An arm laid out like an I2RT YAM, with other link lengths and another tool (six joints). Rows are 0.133 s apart.
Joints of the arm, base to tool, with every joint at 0 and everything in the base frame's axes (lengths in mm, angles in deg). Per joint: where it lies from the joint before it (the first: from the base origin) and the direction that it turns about. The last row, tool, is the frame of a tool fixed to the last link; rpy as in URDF.
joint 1: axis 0 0 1 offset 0.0 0.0 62.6
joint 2: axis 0 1 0 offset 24.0 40.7 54.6
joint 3: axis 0 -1 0 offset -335.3 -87.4 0.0
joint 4: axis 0 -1 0 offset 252.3 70.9 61.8
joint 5: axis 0 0 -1 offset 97.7 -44.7 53.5
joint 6: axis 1 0 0 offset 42.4 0.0 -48.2
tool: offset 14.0 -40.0 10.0 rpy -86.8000 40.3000 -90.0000
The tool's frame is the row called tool.
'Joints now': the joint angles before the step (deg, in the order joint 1, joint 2, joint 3, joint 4, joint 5, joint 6). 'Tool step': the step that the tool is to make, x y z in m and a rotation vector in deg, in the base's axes. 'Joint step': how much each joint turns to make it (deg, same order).
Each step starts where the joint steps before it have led.
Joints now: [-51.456 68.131 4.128 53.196 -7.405 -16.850]
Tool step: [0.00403 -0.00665 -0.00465 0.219 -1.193 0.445]
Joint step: [-0.441 5.275 -0.659 6.626 -1.066 0.902]
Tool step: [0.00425 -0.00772 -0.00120 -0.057 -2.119 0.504]
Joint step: [-0.544 4.865 -0.043 6.485 -1.300 1.466]
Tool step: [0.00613 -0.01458 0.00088 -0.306 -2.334 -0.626]
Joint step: [-0.887 5.734 1.493 6.181 -0.479 1.653]
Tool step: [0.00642 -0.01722 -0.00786 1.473 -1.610 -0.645]
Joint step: [-1.078 6.780 1.706 5.227 -0.676 2.142]
